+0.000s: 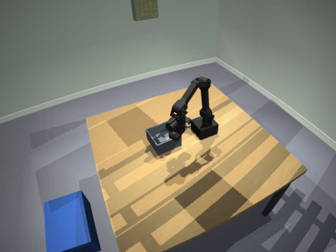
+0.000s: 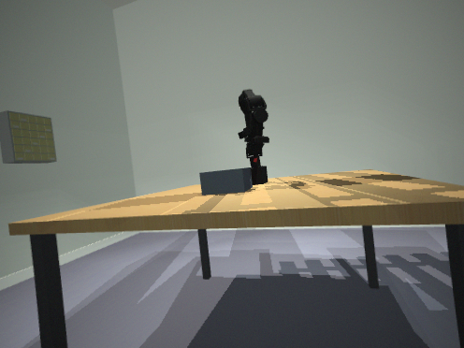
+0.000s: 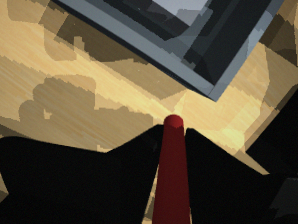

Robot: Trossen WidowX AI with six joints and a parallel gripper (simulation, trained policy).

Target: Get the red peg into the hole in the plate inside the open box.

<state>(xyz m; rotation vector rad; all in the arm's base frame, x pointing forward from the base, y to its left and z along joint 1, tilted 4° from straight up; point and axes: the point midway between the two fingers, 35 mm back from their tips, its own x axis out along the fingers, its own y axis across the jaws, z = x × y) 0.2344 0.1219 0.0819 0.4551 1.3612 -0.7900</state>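
The plate lies 100 mm ahead of my gripper tip, 100 mm to the right of it and 90 mm below it. Also, from my gripper tip: red peg (10 mm to the left, 20 mm above); grey box (100 mm ahead, 100 mm to the right, 110 mm below).
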